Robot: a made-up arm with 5 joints. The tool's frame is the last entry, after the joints.
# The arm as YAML. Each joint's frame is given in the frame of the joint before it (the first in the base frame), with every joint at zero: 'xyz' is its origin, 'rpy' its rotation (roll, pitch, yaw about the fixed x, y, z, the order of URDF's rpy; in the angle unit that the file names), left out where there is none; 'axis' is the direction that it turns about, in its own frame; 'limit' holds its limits. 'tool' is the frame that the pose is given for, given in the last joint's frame.
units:
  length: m
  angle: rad
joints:
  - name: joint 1
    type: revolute
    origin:
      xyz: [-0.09, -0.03, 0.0]
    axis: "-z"
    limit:
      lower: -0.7
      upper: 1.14
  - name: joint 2
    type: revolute
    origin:
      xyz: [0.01, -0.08, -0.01]
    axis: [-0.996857, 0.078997, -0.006]
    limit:
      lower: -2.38
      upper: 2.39
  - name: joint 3
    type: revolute
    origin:
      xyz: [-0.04, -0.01, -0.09]
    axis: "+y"
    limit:
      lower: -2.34
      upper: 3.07
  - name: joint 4
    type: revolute
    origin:
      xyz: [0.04, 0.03, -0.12]
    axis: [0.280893, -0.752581, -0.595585]
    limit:
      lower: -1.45
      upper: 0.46
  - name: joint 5
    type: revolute
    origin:
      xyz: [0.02, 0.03, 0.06]
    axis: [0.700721, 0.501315, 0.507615]
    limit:
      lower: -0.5
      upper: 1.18
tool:
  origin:
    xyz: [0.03, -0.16, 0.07]
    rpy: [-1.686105, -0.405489, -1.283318]
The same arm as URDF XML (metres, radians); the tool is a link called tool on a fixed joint. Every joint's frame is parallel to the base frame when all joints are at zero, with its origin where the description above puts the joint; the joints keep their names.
<robot name="arm">
<link name="base"/>
<link name="link1"/>
<link name="link2"/>
<link name="link3"/>
<link name="link4"/>
<link name="link5"/>
<link name="tool"/>
<joint name="joint 1" type="revolute"><parent link="base"/><child link="link1"/><origin xyz="-0.09 -0.03 0" rpy="0 0 0"/><axis xyz="0 0 -1"/><limit lower="-0.7" upper="1.14"/></joint>
<joint name="joint 2" type="revolute"><parent link="link1"/><child link="link2"/><origin xyz="0.01 -0.08 -0.01" rpy="0 0 0"/><axis xyz="-0.996857 0.078997 -0.006"/><limit lower="-2.38" upper="2.39"/></joint>
<joint name="joint 3" type="revolute"><parent link="link2"/><child link="link3"/><origin xyz="-0.04 -0.01 -0.09" rpy="0 0 0"/><axis xyz="0 1 0"/><limit lower="-2.34" upper="3.07"/></joint>
<joint name="joint 4" type="revolute"><parent link="link3"/><child link="link4"/><origin xyz="0.04 0.03 -0.12" rpy="0 0 0"/><axis xyz="0.280893 -0.752581 -0.595585"/><limit lower="-1.45" upper="0.46"/></joint>
<joint name="joint 5" type="revolute"><parent link="link4"/><child link="link5"/><origin xyz="0.02 0.03 0.06" rpy="0 0 0"/><axis xyz="0.700721 0.501315 0.507615"/><limit lower="-0.5" upper="1.18"/></joint>
<joint name="tool_joint" type="fixed"><parent link="link5"/><child link="tool"/><origin xyz="0.03 -0.16 0.07" rpy="-1.6861 -0.4055 -1.2833"/></joint>
</robot>

